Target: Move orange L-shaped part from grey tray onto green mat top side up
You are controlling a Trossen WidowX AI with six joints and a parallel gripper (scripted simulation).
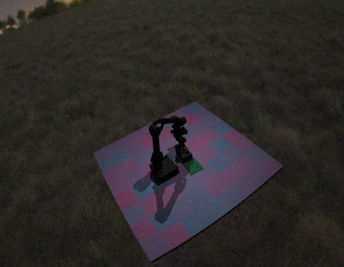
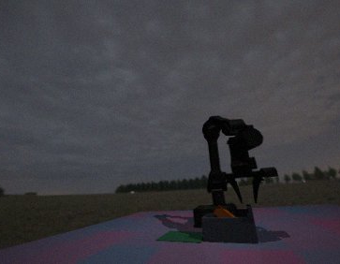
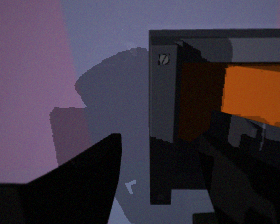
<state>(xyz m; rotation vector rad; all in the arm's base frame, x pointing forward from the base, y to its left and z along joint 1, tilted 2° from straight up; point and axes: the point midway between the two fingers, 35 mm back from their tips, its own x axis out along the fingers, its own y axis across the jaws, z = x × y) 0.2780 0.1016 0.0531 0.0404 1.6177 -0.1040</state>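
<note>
Now: the orange L-shaped part 1 cm behind my gripper tip, 5 cm to the right of it and 6 cm below it. The rest, counted from my gripper tip: green mat 2 cm behind, 22 cm to the right, 11 cm below.
</note>
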